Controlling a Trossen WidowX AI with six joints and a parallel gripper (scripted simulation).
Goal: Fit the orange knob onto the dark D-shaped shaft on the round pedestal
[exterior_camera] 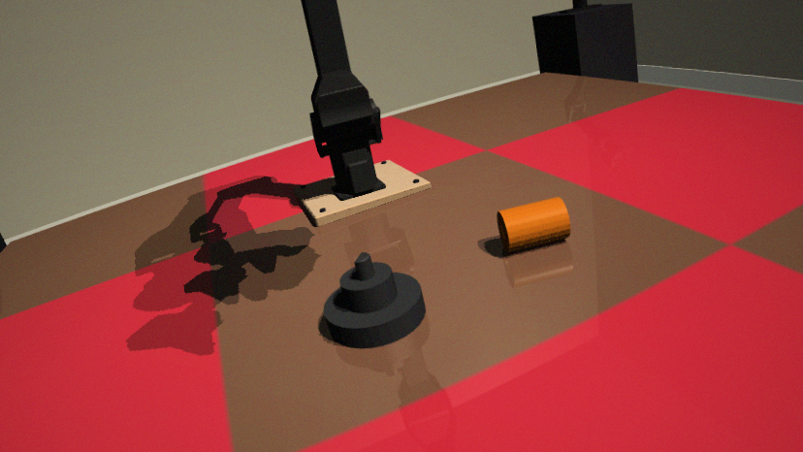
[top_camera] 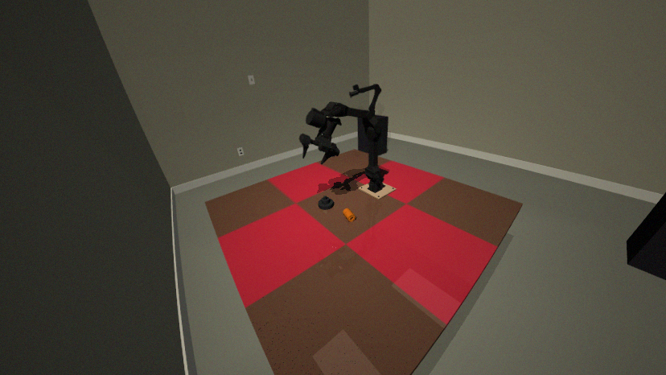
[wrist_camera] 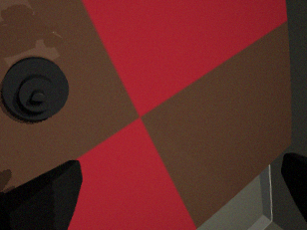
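My gripper tip is 80 mm past the orange knob, 160 mm to the right of it and 260 mm above it. From my gripper tip the other things lie so: dark round pedestal 50 mm behind, 10 mm to the right, 250 mm below.
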